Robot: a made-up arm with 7 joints.
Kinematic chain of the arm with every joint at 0, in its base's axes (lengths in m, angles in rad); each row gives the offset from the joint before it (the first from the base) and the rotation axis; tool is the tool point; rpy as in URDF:
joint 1: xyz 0 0 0.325 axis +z
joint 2: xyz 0 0 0 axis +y
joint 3: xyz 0 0 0.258 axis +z
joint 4: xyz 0.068 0 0 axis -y
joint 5: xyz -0.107 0 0.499 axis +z
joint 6: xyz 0 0 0 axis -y
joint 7: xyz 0.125 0 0 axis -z
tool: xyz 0 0 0 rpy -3.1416 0 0
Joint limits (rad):
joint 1: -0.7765..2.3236
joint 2: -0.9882..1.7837
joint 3: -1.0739..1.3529
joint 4: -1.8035..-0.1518
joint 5: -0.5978..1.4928
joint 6: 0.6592..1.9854
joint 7: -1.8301..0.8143
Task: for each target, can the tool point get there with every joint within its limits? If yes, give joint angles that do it. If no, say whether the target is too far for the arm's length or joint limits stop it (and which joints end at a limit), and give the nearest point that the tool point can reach.
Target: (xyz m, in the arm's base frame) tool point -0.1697 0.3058 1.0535
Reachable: yes | joints 0.9034 -0.7367 0.5062 -1.4382 1.0227 1.6055 0.3041
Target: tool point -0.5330 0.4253 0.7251
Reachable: yes | joints 1.4339 -0.0395 1.0295 -1.5780 0.3754 1.7920 -0.6614
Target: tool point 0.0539 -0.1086 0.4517
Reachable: no: joint limits stop it (at a limit: joint 4, joint 6) | nearest point 0.1979 -0.3987 0.7902 | short by 0.469 m
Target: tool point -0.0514 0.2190 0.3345
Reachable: no: joint limits stop it (at a limit: joint 4, joint 6) | nearest point -0.1470 0.6263 0.3522 | short by 0.419 m
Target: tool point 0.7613 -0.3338 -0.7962
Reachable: no: too far | nearest point 0.5147 -0.2257 -0.3424 | short by 0.528 m
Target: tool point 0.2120 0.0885 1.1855
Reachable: yes | joints 0.7184 0.0294 -0.3817 -0.3416 0.1207 1.3020 -1.3416
